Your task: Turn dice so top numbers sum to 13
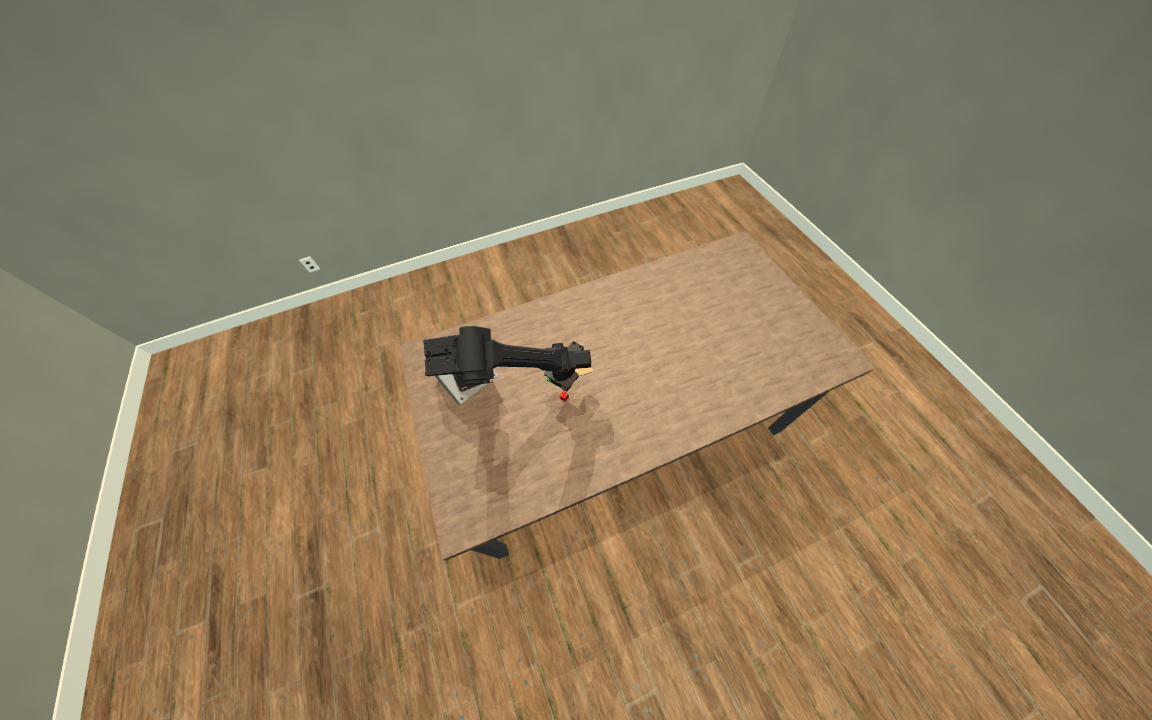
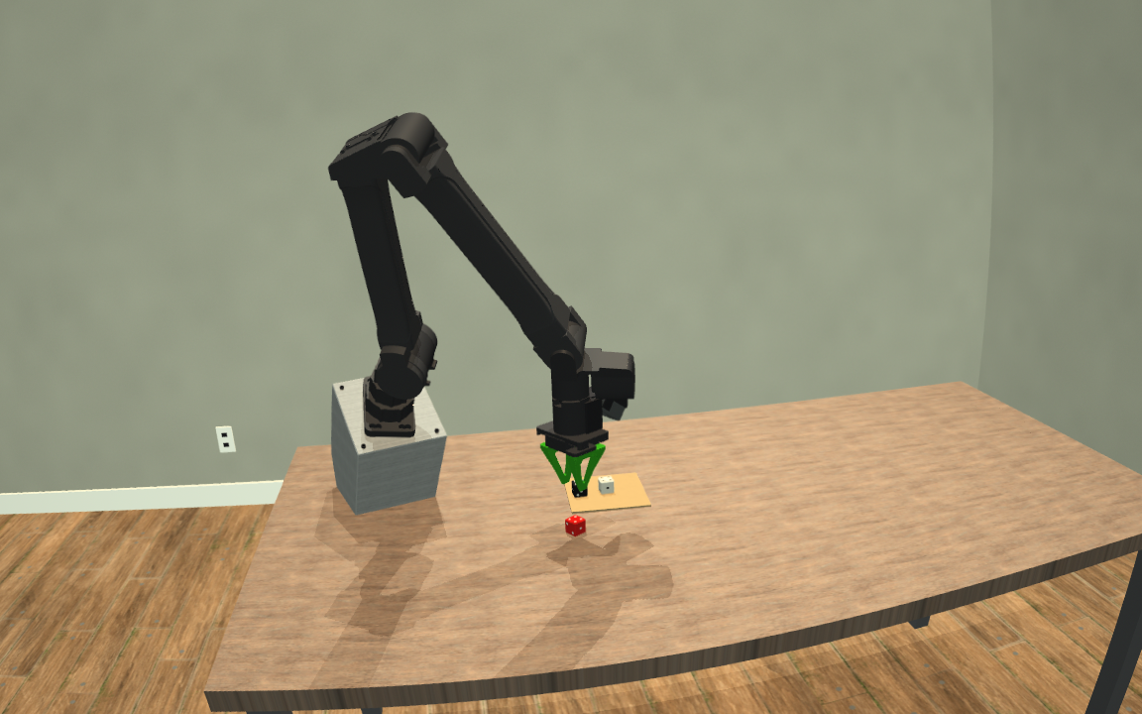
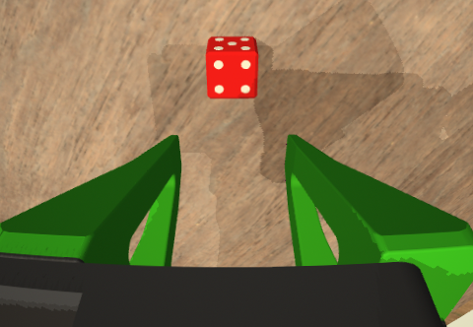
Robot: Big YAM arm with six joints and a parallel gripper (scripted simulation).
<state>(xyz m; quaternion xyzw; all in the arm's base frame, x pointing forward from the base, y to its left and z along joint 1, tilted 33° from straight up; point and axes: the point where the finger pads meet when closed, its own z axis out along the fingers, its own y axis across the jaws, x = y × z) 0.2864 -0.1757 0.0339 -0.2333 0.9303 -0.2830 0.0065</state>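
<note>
Right now my hand is 80 mm above the red die. Also, from my hand: tan mat: 100 mm ahead, 120 mm to the left, 90 mm below; then black die: 50 mm ahead, 130 mm to the left, 80 mm below; then white die: 100 mm ahead, 120 mm to the left, 80 mm below.
</note>
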